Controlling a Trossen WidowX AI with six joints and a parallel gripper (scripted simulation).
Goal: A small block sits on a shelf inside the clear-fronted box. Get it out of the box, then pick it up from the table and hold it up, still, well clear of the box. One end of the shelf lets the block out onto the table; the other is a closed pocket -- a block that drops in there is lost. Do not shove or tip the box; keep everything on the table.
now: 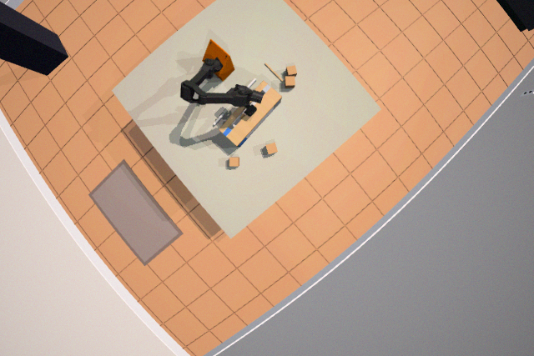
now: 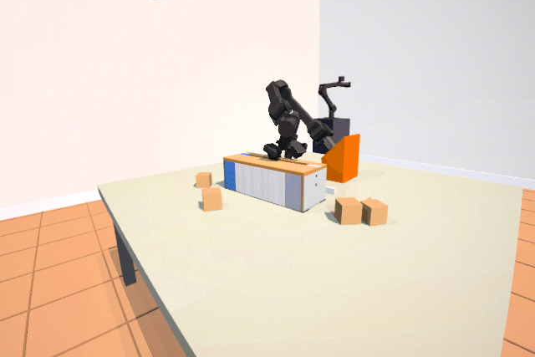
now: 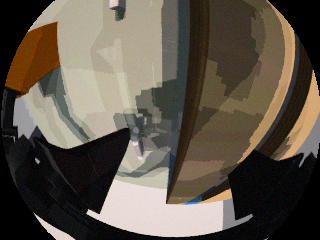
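The tan block is 6 cm ahead of my gripper tip and 1 cm to the right of it. Round my gripper tip: long box: 3 cm ahead, 3 cm to the left, 3 cm below; thin stick: 10 cm behind, 31 cm to the left, 9 cm below.
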